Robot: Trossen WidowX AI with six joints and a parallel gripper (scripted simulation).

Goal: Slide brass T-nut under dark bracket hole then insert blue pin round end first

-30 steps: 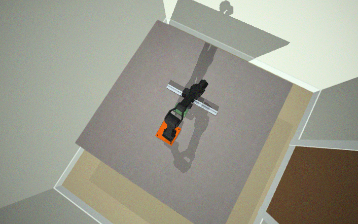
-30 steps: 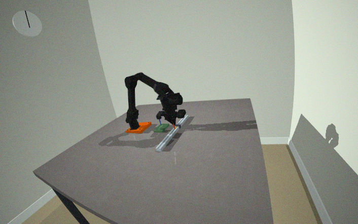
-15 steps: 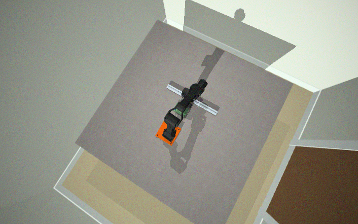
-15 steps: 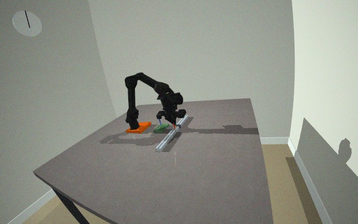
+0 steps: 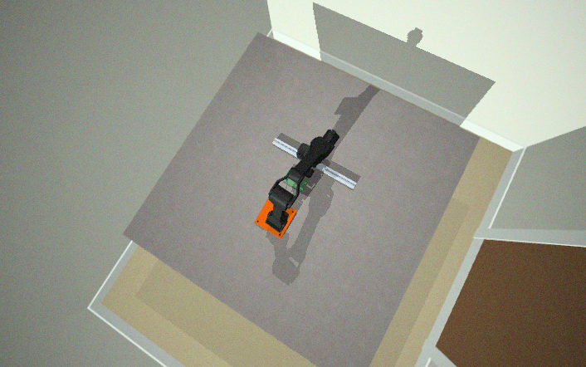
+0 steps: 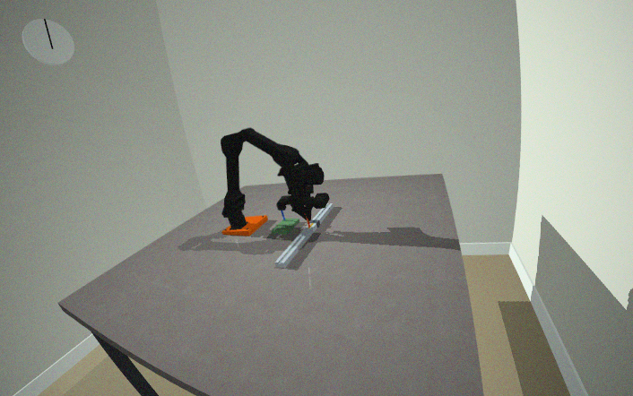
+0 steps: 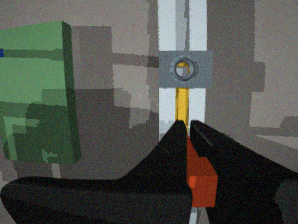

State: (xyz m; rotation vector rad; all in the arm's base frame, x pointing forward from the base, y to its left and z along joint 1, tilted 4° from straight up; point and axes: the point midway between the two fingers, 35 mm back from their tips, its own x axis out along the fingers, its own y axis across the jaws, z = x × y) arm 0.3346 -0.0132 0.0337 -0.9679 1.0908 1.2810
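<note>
Now: gripper tip 10 mm to the right of the brass T-nut. From my gripper tip the other things lie so: blue pin 140 mm behind, 60 mm to the left, 10 mm below; green tray 130 mm behind, 40 mm to the left, 30 mm below; aluminum rail 30 mm below, 10 mm to the left.
</note>
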